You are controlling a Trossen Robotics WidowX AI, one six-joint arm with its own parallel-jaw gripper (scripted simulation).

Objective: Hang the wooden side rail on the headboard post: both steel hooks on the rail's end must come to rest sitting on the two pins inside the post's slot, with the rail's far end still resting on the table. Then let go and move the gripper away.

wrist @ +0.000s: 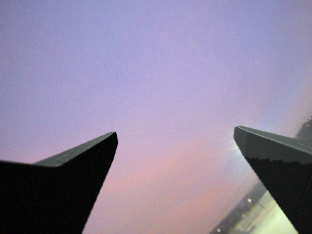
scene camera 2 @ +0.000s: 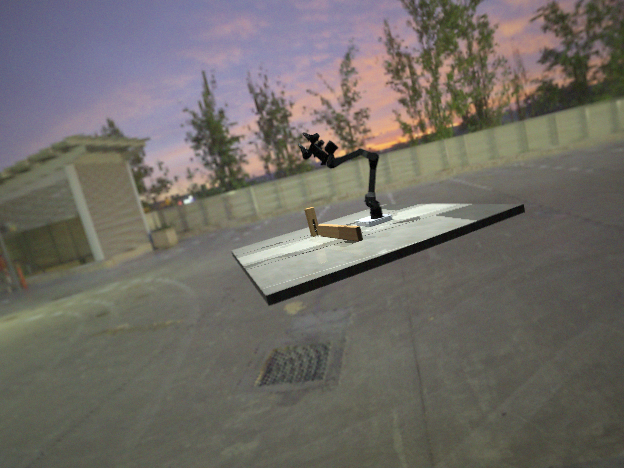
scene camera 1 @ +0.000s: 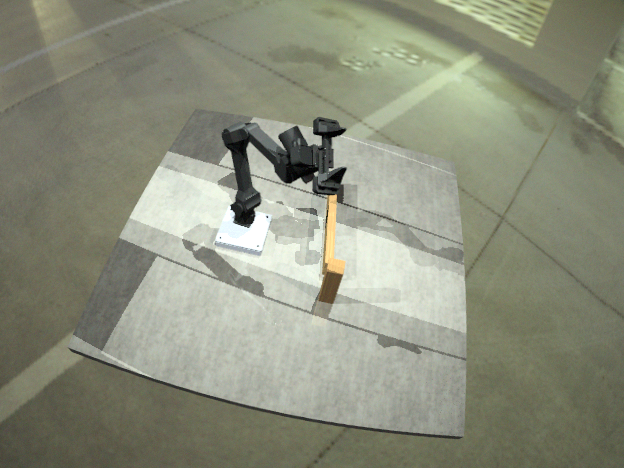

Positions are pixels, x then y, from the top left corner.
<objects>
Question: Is my gripper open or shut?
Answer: Open.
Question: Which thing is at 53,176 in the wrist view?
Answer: My gripper.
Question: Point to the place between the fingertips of my gripper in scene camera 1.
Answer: At 344,147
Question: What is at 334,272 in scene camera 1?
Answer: A headboard post.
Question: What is my gripper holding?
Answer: Nothing.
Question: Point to a wooden side rail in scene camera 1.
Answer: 329,242
</objects>
